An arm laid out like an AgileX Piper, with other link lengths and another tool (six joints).
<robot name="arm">
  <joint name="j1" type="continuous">
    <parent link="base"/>
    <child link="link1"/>
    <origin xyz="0 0 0.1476"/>
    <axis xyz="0 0 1"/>
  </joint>
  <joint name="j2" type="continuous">
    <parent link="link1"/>
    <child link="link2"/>
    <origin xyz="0 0 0"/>
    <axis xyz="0 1 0"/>
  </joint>
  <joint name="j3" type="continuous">
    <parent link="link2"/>
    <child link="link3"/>
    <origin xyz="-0.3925 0 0.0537"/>
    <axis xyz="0 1 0"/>
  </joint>
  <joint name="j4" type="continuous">
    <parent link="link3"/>
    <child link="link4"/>
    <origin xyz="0.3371 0 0.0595"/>
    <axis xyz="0.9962 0 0.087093"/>
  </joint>
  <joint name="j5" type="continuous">
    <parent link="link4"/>
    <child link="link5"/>
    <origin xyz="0 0 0"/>
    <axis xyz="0 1 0"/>
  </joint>
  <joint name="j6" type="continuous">
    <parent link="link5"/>
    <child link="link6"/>
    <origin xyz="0.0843 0 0.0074"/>
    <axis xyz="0.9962 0 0.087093"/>
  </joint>
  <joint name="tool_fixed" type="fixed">
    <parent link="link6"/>
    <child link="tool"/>
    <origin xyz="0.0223 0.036 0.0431" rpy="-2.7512 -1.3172 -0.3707"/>
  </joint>
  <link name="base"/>
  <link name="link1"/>
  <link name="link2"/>
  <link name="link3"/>
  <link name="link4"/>
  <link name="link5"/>
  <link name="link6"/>
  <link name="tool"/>
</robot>
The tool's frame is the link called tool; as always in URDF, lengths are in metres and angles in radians. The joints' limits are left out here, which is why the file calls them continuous.
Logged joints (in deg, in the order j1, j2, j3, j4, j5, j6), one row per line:
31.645, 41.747, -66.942, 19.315, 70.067, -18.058
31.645, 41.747, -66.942, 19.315, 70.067, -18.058
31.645, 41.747, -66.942, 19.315, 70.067, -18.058
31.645, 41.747, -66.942, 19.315, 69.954, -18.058
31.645, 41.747, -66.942, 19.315, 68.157, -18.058
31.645, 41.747, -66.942, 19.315, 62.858, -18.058
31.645, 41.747, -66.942, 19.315, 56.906, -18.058
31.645, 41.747, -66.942, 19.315, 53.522, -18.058
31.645, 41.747, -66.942, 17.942, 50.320, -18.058
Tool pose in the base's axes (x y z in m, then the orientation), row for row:
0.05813, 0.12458, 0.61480, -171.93, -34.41, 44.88
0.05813, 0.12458, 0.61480, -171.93, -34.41, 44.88
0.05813, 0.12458, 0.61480, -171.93, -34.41, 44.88
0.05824, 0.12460, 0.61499, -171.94, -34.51, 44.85
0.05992, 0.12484, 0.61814, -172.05, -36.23, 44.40
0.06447, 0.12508, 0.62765, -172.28, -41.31, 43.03
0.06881, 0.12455, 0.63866, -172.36, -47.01, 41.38
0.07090, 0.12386, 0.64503, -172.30, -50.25, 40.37
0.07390, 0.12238, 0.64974, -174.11, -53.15, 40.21
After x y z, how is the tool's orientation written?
As angles about the fixed x, y, z axes (roll, pitch, yaw), in degrees.
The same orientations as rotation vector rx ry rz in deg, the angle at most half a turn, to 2 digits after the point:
-141.71, -62.18, -40.11
-141.71, -62.18, -40.11
-141.71, -62.18, -40.11
-141.68, -62.13, -40.25
-140.95, -61.29, -42.51
-138.63, -58.77, -49.06
-135.76, -55.83, -56.24
-133.99, -54.11, -60.22
-133.30, -52.72, -64.78

